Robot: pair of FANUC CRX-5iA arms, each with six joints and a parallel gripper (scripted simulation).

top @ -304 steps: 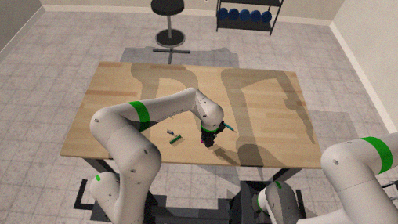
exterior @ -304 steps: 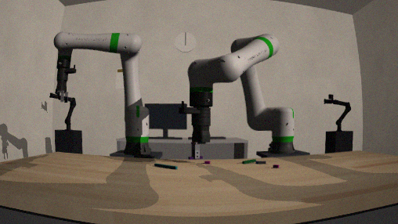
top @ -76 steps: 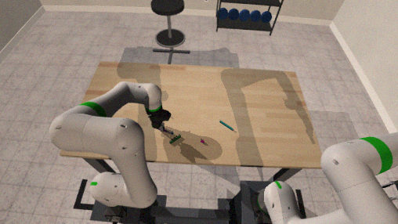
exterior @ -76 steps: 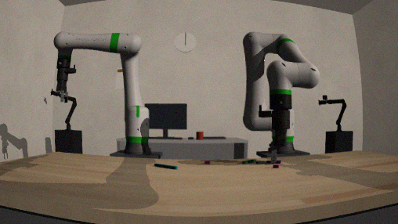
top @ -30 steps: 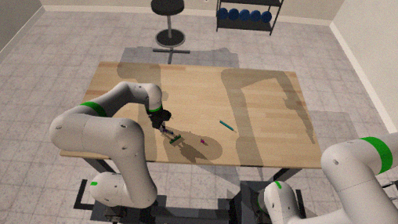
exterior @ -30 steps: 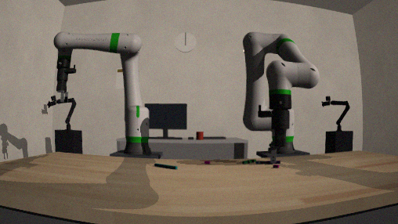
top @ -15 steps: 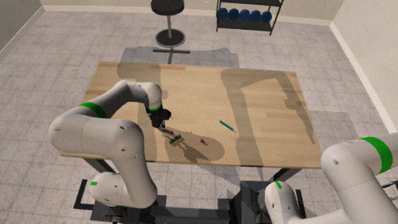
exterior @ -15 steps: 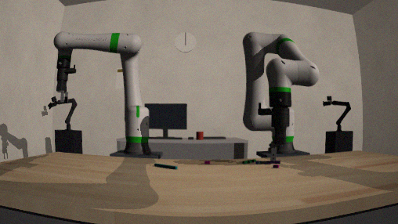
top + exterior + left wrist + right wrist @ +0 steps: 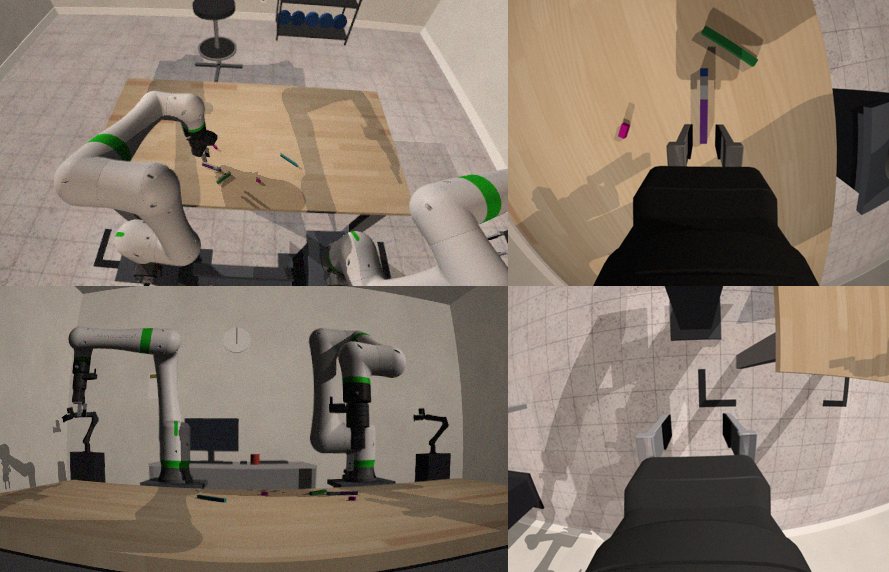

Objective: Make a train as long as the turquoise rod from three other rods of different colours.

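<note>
My left hand is 9 cm above the purple rod. Also, from my left hand: grey rod (9 cm below, 4 cm to the right, 1 cm behind); blue rod (9 cm below, 6 cm to the right, 2 cm behind); green rod (9 cm to the right, 9 cm below, 6 cm behind).
</note>
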